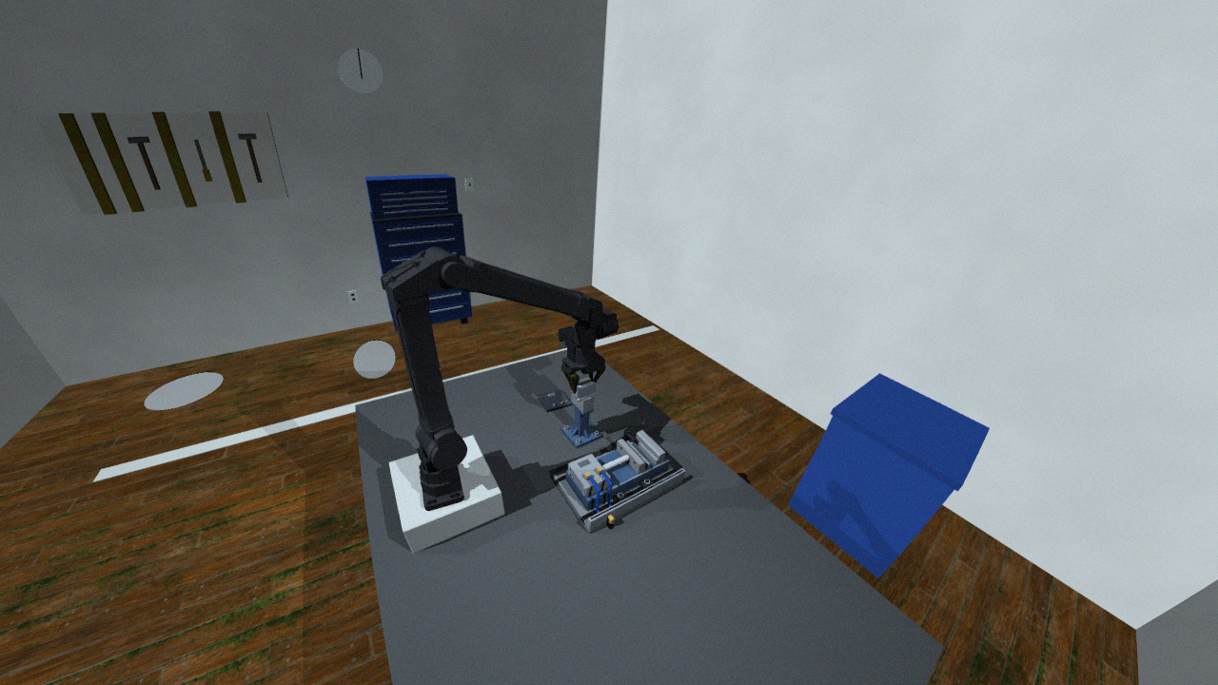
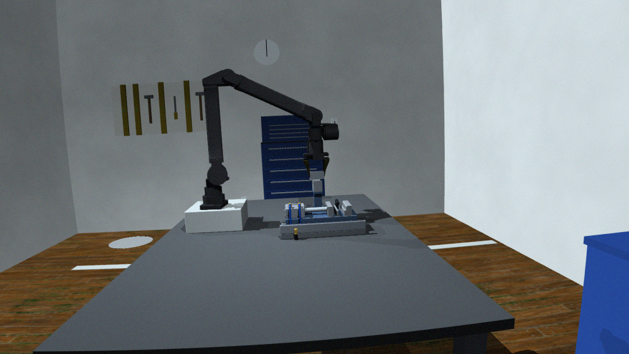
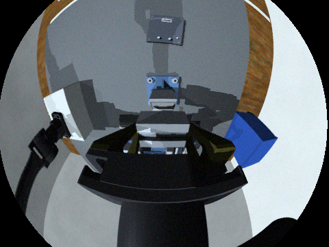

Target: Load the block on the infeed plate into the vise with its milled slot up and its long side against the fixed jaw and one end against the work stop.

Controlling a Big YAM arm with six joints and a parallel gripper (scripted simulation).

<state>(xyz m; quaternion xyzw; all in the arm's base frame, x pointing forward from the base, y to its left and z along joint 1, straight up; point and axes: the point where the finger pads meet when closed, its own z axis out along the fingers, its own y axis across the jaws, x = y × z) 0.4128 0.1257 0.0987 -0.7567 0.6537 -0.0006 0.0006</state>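
Right now the part is right at my hand. Round my hand: air cylinder: 8 cm behind, 22 cm to the right, 10 cm below; vise: 2 cm ahead, 21 cm to the right, 14 cm below.
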